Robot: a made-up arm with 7 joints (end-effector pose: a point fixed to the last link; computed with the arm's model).
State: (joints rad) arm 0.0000 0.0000 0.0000 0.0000 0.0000 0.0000 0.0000
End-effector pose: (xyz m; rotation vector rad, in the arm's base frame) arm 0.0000 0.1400 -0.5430 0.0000 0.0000 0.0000
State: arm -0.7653 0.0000 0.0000 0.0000 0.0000 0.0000 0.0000
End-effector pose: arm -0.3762 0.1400 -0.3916 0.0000 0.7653 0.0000
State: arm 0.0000 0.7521 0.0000 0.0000 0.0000 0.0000 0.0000
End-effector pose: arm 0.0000 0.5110 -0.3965 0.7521 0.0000 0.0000
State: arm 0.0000 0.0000 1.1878 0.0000 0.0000 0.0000 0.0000
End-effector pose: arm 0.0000 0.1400 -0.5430 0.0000 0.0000 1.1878
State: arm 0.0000 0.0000 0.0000 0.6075 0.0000 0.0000 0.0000
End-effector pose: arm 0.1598 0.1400 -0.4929 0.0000 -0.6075 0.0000
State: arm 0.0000 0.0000 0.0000 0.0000 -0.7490 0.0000 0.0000
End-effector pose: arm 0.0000 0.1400 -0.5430 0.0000 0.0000 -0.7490
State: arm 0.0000 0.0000 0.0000 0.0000 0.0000 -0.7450 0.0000
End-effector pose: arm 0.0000 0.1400 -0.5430 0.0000 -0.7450 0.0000
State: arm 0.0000 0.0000 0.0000 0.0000 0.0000 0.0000 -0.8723
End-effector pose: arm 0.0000 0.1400 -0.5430 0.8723 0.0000 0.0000
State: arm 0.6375 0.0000 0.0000 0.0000 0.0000 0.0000 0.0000
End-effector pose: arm 0.3232 0.1400 -0.4363 0.0000 -0.6375 0.0000
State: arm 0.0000 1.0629 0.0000 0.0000 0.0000 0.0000 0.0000
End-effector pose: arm 0.0000 0.6145 -0.2641 1.0629 0.0000 0.0000
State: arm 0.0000 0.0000 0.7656 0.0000 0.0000 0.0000 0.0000
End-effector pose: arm 0.0000 0.1400 -0.5430 0.0000 0.0000 0.7656
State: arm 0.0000 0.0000 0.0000 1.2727 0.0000 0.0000 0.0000
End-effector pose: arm 0.2677 0.1400 -0.3452 0.0000 -1.2727 0.0000
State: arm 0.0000 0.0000 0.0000 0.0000 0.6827 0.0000 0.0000
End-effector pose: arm 0.0000 0.1400 -0.5430 0.0000 0.0000 0.6827
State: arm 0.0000 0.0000 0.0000 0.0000 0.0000 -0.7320 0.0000
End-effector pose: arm 0.0000 0.1400 -0.5430 0.0000 -0.7320 0.0000
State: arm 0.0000 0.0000 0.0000 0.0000 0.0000 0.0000 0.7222
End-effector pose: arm 0.0000 0.1400 -0.5430 -0.7222 0.0000 0.0000
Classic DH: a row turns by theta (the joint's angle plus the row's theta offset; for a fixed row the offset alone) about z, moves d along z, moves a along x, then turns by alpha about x. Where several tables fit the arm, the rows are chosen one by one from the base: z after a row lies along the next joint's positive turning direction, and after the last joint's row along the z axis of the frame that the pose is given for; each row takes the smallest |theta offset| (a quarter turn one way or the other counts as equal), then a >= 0, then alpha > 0; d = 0 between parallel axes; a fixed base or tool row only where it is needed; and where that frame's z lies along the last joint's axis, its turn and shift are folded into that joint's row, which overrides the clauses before.
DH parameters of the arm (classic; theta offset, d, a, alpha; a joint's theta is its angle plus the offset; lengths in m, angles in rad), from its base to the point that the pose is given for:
base (fixed): 0 0 0 1.5708
joint 1: 1.5708 -0.14 0 1.5708
joint 2: 1.5708 0 0 1.5708
joint 3: 1.5708 -0.263 0 1.5708
joint 4: 0 0 0 -1.5708
joint 5: 0 -0.28 0 -1.5708
joint 6: -1.5708 0 0 1.5708
joint 7: 1.5708 0 0 1.5708
tool (fixed): -1.5708 0 0 0

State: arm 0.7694 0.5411 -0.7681 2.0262 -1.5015 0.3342 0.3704
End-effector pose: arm 0.2759 0.0623 -0.0249 1.8873 -1.6602 -1.4711
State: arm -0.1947 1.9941 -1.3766 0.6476 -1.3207 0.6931 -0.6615
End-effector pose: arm 0.0414 0.6515 0.0414 -0.7783 -0.9131 2.3301
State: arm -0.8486 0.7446 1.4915 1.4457 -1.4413 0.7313 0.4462
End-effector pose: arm -0.0090 0.5456 -0.0373 1.8364 0.6655 0.0073
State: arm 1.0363 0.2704 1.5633 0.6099 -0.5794 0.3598 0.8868
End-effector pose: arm 0.3722 0.4261 -0.2189 -0.6488 -1.5056 0.7281
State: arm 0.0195 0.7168 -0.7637 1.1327 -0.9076 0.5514 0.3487
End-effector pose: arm 0.1910 0.2586 -0.3994 0.7687 -0.0377 -1.5731
